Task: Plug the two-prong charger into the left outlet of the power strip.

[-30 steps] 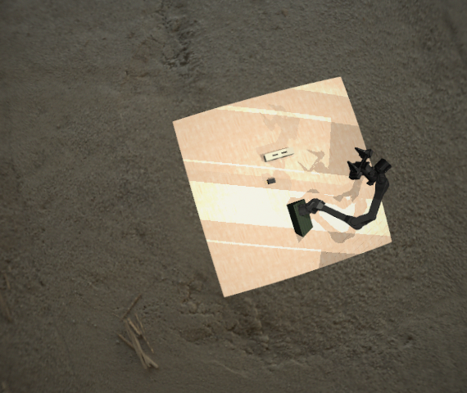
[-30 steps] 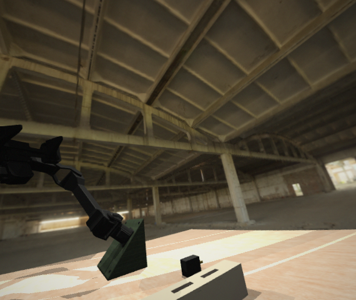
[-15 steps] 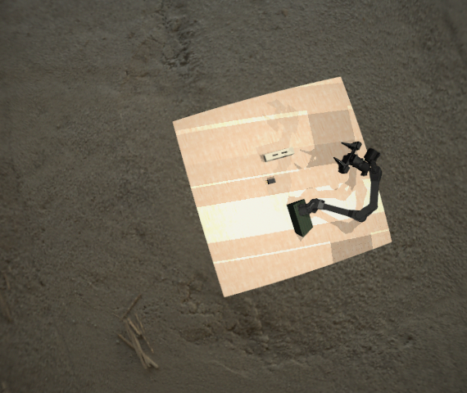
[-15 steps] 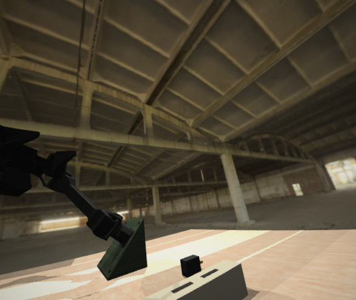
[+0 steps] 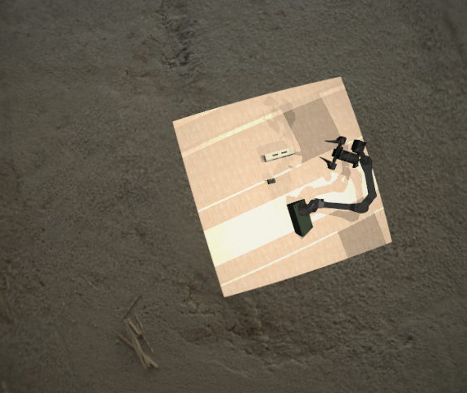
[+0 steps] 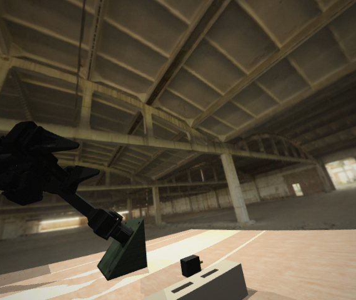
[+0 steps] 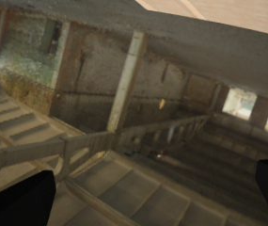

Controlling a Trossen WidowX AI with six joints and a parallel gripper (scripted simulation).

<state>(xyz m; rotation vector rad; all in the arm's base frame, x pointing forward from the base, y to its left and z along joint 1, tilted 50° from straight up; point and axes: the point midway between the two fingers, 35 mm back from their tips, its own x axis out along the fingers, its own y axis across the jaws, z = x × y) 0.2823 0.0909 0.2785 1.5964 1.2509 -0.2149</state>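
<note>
Now: gripper tip 280 mm to the right of the black two-prong charger, 280 mm above it and 120 mm past it.
</note>
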